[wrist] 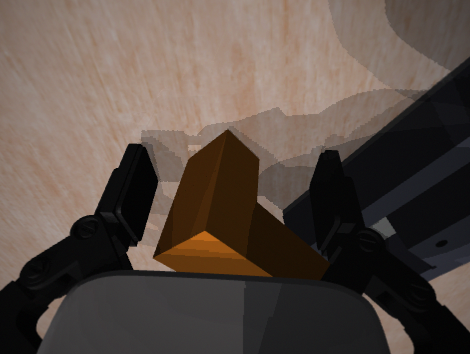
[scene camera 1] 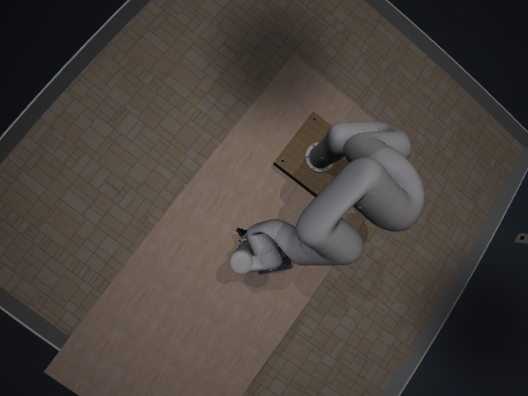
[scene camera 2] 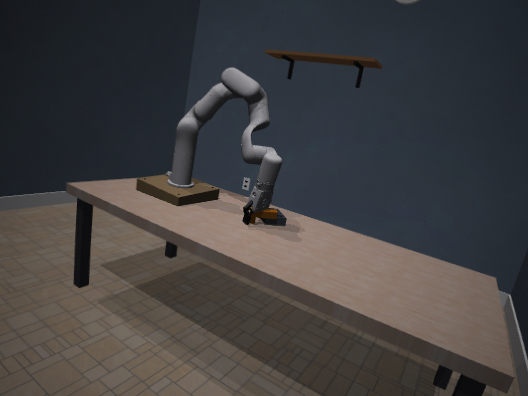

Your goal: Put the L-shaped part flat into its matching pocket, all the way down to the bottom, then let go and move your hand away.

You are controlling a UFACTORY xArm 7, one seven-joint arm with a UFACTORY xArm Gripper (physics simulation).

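Places are measured from the arm's base along level axes (x back, y right, z up), in centimetres.
Pixels of known places: gripper, fingertip midpoint: (wrist: 232, 165) (scene camera 2: 252, 220); arm's base, origin of the base link: (scene camera 1: 319, 157) (scene camera 2: 180, 183).
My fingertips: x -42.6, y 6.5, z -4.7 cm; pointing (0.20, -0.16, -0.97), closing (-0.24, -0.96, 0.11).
Ahead of a thing's pixels: the offset from my fingertips to its top centre. Level surfaces: height alone.
The orange L-shaped part {dx -3.7, dy -1.1, dz +6.1 cm} (scene camera 2: 268, 214) (wrist: 230, 200) stands with one leg pointing down beside the dark pocket block, and its other leg reaches over toward the block. It is not flat in a pocket. The dark block {dx -4.2, dy -10.3, dz +2.8 cm} (scene camera 1: 276, 269) (scene camera 2: 282, 220) (wrist: 425, 130) lies on the table; its pocket outline is mostly hidden by the gripper and the part. My gripper (scene camera 2: 250, 214) (wrist: 232, 165) is open. The downward leg stands between the spread fingers, with a gap to each in the wrist view. Whether the part's lower end touches the table is hard to tell.
The table {dz -0.8 cm} (scene camera 1: 200, 240) (scene camera 2: 350, 260) carries the arm's wooden base plate (scene camera 1: 295, 150) (scene camera 2: 150, 186). The arm covers much of the block in scene camera 1. A wall shelf (scene camera 2: 325, 59) hangs high behind the table.
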